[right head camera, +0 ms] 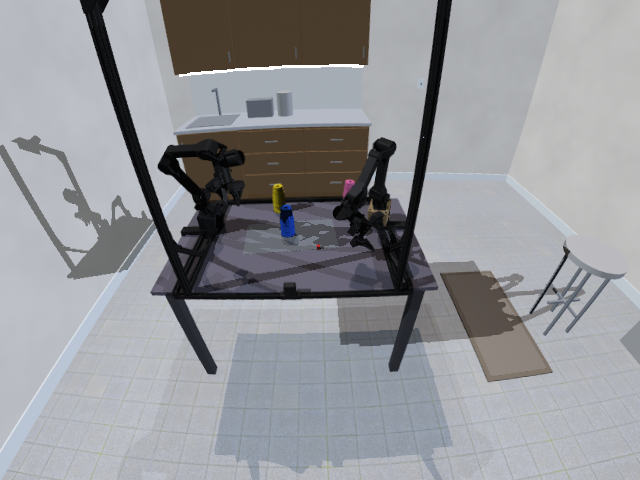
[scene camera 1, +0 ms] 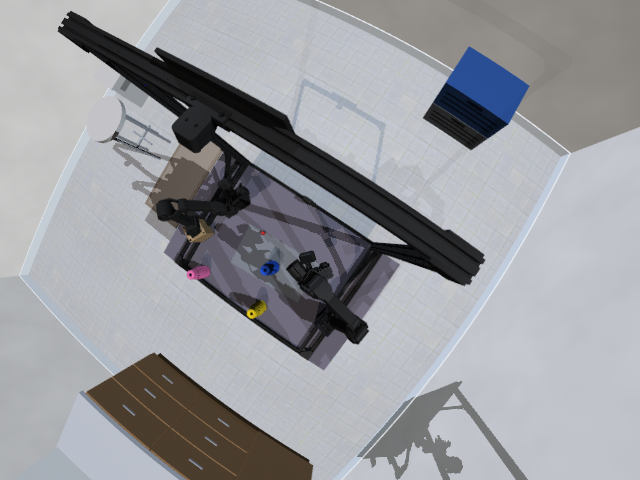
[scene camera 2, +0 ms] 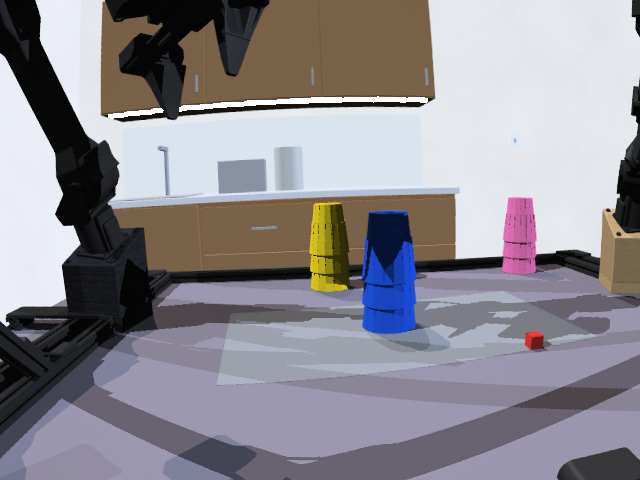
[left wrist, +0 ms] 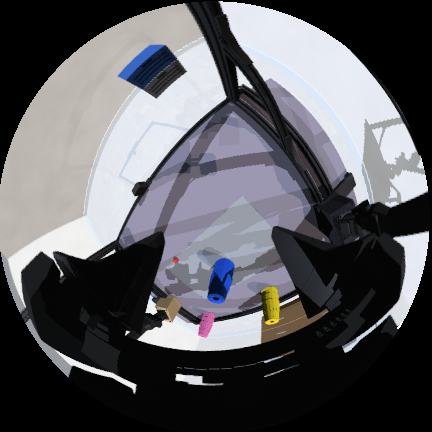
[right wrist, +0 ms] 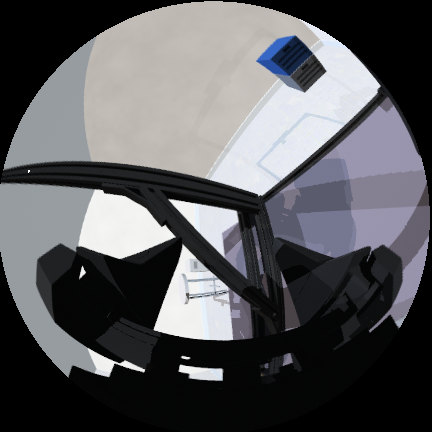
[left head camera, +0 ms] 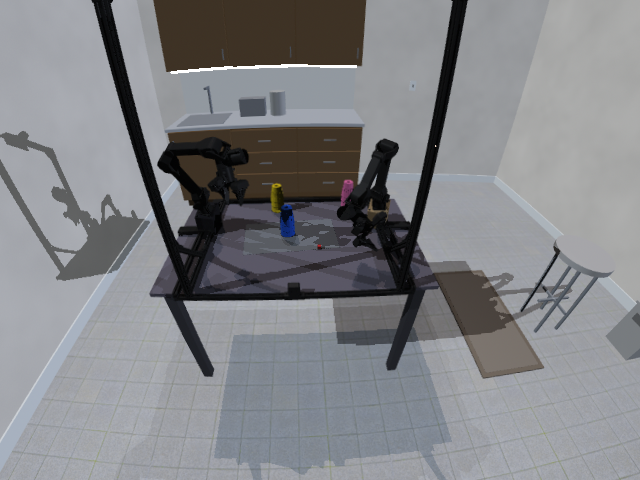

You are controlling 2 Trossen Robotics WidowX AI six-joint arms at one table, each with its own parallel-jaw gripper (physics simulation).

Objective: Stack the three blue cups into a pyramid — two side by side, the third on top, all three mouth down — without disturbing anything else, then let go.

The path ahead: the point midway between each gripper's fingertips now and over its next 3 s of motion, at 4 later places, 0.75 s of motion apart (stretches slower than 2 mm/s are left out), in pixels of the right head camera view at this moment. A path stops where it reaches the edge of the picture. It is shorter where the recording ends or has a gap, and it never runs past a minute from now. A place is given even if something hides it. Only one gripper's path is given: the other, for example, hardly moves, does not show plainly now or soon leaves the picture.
The left gripper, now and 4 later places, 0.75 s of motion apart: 232,205; 236,202; 277,199; 282,199; 285,209
